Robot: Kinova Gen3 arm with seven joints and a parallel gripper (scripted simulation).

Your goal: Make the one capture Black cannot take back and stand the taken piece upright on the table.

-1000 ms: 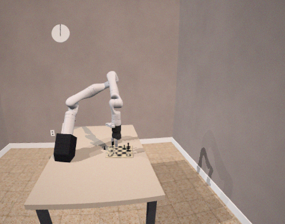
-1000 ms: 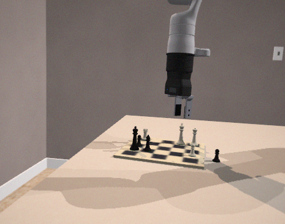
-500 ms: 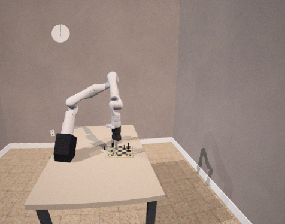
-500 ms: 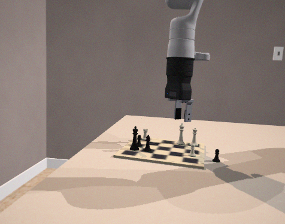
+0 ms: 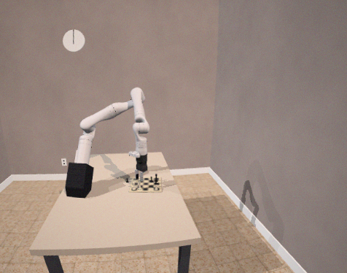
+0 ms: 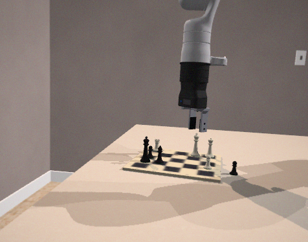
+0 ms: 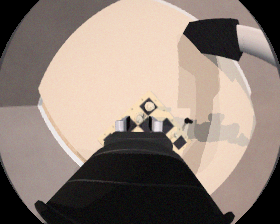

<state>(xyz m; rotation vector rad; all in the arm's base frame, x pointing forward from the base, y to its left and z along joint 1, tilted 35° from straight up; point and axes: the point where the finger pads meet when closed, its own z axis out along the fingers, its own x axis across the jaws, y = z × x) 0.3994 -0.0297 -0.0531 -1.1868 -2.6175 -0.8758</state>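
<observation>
Now: hand 60 mm above the white king. From my hand the other things lie so: white queen 60 mm below, 40 mm behind; then white rook 110 mm ahead, 70 mm below, 10 mm to the right; then chessboard 90 mm below, 70 mm to the left, 40 mm ahead.
</observation>
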